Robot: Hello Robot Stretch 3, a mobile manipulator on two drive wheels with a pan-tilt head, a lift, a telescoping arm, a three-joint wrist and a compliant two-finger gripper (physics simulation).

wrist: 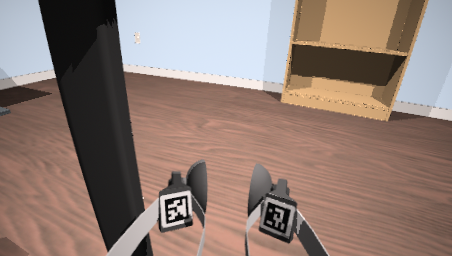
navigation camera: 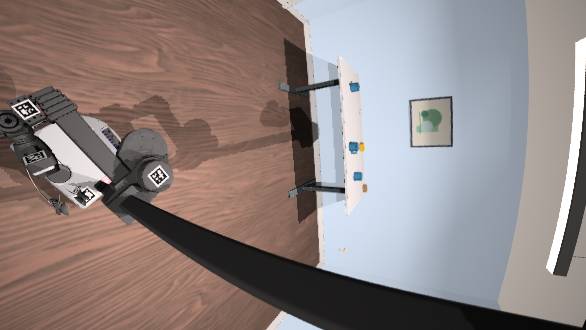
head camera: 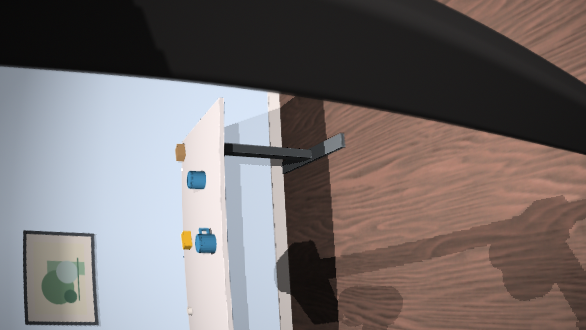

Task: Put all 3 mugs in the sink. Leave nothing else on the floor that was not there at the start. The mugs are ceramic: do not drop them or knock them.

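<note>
Three blue mugs stand apart on a long white table against the wall. One mug, its handle showing, is beside a small yellow block. Another mug is near a small brown block. The third mug is near the table's other end in the navigation view. My gripper is open and empty above the floor, with no mug near its fingers. The sink does not show in these views.
Dark table legs stand on floor feet under the table. A wooden bookshelf stands against the wall in the wrist view. My black mast covers part of each view. A framed picture hangs on the wall.
</note>
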